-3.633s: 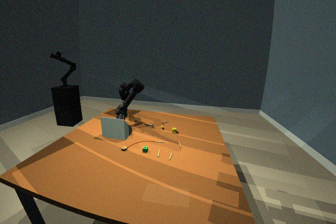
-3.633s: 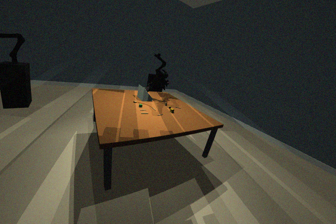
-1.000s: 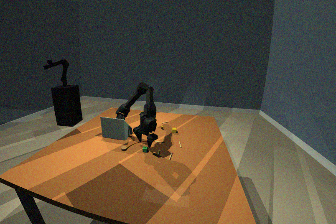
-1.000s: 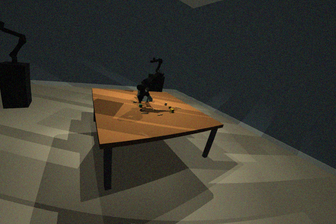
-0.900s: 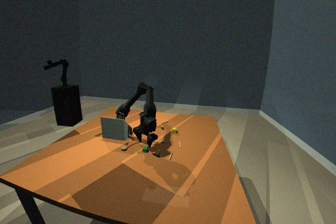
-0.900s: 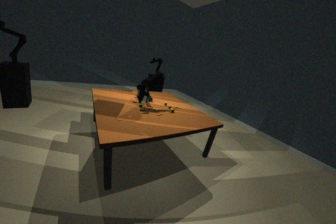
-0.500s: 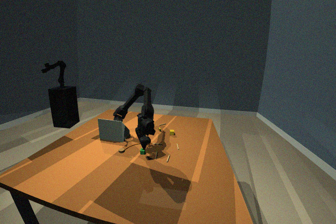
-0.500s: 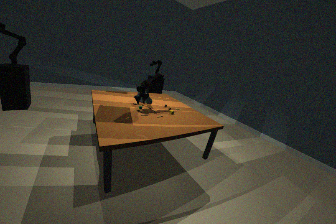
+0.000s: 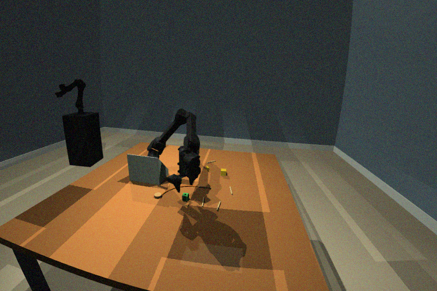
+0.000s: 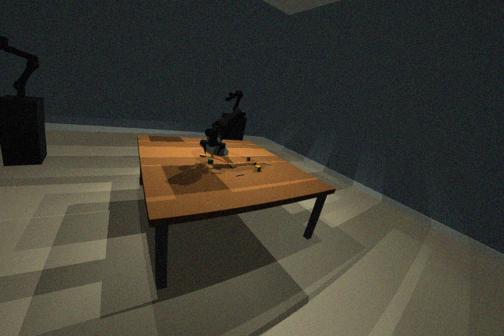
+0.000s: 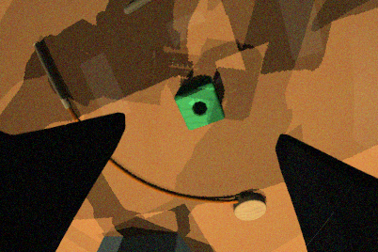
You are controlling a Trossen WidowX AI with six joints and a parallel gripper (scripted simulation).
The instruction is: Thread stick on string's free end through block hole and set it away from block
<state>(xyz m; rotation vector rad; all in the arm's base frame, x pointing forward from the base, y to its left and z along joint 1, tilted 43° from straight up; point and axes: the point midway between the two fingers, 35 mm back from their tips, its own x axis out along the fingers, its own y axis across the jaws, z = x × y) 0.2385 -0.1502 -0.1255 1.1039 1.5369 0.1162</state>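
My gripper tip is 50 mm above the green block. Also, from my gripper tip: yellow cube: 300 mm to the left, 210 mm ahead, 50 mm below; round wooden button: 150 mm behind, 60 mm below, 10 mm to the left; thin pale stick: 130 mm to the left, 80 mm ahead, 60 mm below.
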